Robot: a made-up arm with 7 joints. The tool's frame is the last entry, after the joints.
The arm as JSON. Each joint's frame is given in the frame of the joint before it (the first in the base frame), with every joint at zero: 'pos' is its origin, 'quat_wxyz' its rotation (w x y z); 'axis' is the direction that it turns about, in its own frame. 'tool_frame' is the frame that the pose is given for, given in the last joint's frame.
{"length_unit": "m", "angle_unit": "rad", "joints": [
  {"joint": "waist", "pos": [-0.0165, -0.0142, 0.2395], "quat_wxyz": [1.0, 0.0, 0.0, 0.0], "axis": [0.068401, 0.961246, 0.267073]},
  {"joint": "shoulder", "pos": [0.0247, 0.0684, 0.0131], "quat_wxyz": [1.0, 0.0, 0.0, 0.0], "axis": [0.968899, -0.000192, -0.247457]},
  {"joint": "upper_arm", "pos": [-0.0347, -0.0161, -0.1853], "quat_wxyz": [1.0, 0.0, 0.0, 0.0], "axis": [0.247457, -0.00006, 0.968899]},
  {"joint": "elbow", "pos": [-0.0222, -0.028, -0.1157], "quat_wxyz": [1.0, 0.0, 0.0, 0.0], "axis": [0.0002, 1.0, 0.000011]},
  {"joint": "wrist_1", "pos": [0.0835, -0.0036, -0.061], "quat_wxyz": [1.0, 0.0, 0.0, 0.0], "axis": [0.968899, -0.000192, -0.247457]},
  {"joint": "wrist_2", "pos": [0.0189, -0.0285, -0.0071], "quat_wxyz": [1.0, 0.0, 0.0, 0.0], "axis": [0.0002, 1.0, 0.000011]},
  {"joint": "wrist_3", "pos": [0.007, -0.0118, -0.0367], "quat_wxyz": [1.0, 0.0, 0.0, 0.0], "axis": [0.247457, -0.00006, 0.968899]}
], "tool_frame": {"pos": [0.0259, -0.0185, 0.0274], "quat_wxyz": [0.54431, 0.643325, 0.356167, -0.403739]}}
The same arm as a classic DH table. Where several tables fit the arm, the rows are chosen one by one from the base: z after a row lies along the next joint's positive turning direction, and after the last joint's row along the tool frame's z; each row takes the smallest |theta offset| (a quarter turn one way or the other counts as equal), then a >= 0, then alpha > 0; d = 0 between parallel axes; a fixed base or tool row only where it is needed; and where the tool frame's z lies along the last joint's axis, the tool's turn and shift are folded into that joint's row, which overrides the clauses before.
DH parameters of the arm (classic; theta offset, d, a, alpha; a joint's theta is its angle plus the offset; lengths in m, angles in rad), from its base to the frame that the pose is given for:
base (fixed): -0.071 0.2438 -0.0155 -1.3004
waist: -1.3111 0.055 -0.0008 -1.5708
shoulder: 1.2915 0.0329 0.0161 1.5708
upper_arm: 1.5708 -0.3057 0.0071 -1.5708
elbow: 1.5708 -0.0316 0.0384 1.5708
wrist_1: 0 0.1161 0.0022 -1.5708
wrist_2: -1.5708 -0.0403 0.0159 1.5708
wrist_3: -0.1082 0.001 0.0202 1.6824
tool (fixed): -0.8944 0.0165 0 0

